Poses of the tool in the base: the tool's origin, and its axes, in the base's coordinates. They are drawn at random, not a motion.
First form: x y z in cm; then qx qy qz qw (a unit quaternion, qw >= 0).
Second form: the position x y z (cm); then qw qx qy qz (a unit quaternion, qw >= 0). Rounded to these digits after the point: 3 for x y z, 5 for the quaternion.
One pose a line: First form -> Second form
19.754, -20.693, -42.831, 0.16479, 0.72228, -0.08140, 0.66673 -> 19.754, -20.693, -42.831, 0.66673, 0.16479, 0.72228, -0.08140
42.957, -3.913, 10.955, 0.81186, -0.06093, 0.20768, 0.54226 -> 42.957, -3.913, 10.955, 0.54226, 0.81186, -0.06093, 0.20768
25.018, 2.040, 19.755, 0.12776, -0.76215, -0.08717, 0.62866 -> 25.018, 2.040, 19.755, 0.62866, 0.12776, -0.76215, -0.08717
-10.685, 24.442, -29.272, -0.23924, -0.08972, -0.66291, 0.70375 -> -10.685, 24.442, -29.272, 0.70375, -0.23924, -0.08972, -0.66291
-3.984, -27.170, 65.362, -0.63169, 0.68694, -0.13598, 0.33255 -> -3.984, -27.170, 65.362, 0.33255, -0.63169, 0.68694, -0.13598
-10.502, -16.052, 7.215, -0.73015, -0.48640, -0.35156, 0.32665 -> -10.502, -16.052, 7.215, 0.32665, -0.73015, -0.48640, -0.35156
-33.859, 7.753, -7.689, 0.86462, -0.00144, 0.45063, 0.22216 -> -33.859, 7.753, -7.689, 0.22216, 0.86462, -0.00144, 0.45063
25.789, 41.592, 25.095, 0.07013, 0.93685, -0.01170, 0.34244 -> 25.789, 41.592, 25.095, 0.34244, 0.07013, 0.93685, -0.01170
